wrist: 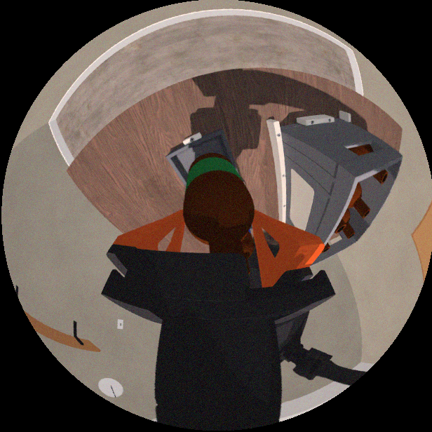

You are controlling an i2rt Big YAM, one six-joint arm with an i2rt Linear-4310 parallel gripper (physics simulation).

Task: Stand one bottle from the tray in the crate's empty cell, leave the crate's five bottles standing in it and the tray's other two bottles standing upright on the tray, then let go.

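My gripper is shut on a brown bottle with a green band, which hides much of what lies beyond it. The bottle appears upright and raised above the grey tray, whose far part shows past it. Part of another brown bottle shows behind the right finger; how it stands is hidden. The grey crate is at the right. Several brown bottle necks show inside its open top. The empty cell cannot be made out.
A pale upright strip stands between the tray and the crate. A light block is beyond the crate and a small one is at the tray's far edge. All are on the wooden table. A dark jointed arm part shows at lower right.
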